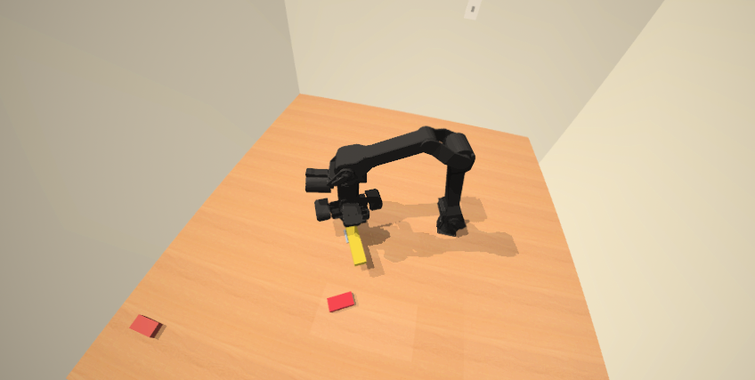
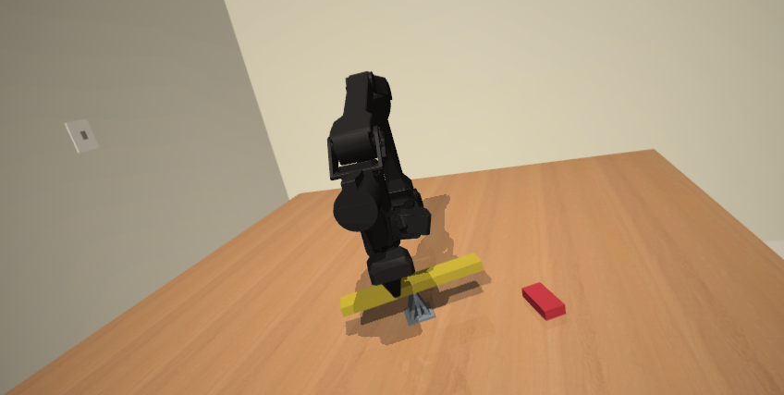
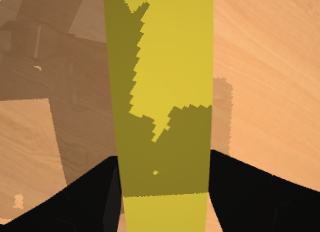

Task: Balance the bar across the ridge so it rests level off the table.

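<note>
My gripper tip is 1 cm past the yellow bar and 2 cm to the right of it. From my gripper tip the other things lie so: red block (4 cm behind, 22 cm to the left, 5 cm below).
</note>
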